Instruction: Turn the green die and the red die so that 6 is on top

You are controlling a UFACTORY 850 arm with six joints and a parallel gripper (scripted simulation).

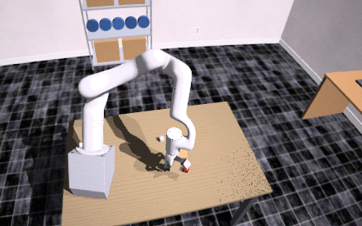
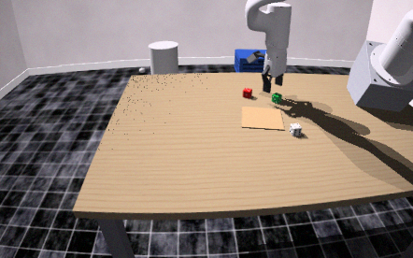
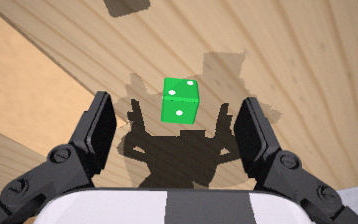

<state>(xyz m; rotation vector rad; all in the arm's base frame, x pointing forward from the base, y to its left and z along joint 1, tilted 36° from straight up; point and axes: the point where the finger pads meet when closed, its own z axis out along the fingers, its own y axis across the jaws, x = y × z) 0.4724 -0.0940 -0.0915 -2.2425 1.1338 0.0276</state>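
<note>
My gripper is now 2 cm past the green die, 1 cm to the right of it and 4 cm above it. Also, from my hand: red die: 9 cm ahead, 4 cm to the right, 4 cm below; then tan mat: 8 cm ahead, 14 cm to the left, 6 cm below; then white die: 24 cm to the left, 4 cm below.
</note>
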